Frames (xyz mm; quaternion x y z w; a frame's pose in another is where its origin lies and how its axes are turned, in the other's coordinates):
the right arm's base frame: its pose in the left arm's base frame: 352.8 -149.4 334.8 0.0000 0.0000 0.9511 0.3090
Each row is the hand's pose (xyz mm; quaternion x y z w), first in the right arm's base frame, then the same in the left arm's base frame.
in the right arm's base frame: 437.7 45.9 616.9 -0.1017 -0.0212 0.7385 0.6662
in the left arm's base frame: -28.3 70.7 951.7 0.0113 0.1033 -0.8618 0.4965
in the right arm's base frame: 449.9 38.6 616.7 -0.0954 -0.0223 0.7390 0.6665
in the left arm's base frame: -33.9 83.8 951.5 0.0083 0.0976 -0.8623 0.4969
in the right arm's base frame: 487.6 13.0 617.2 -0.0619 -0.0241 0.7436 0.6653
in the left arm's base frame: -49.3 126.7 952.0 -0.0038 0.0663 -0.8625 0.5016
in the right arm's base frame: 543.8 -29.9 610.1 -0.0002 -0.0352 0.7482 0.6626
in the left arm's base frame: -69.6 194.4 944.9 -0.0334 0.0111 -0.8613 0.5068
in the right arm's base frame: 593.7 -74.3 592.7 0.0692 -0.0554 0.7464 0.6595
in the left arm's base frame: -83.9 259.7 927.5 -0.0741 -0.0487 -0.8579 0.5061
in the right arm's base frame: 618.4 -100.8 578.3 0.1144 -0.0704 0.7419 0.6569
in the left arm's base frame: -88.3 295.6 913.1 -0.1023 -0.0871 -0.8540 0.5026
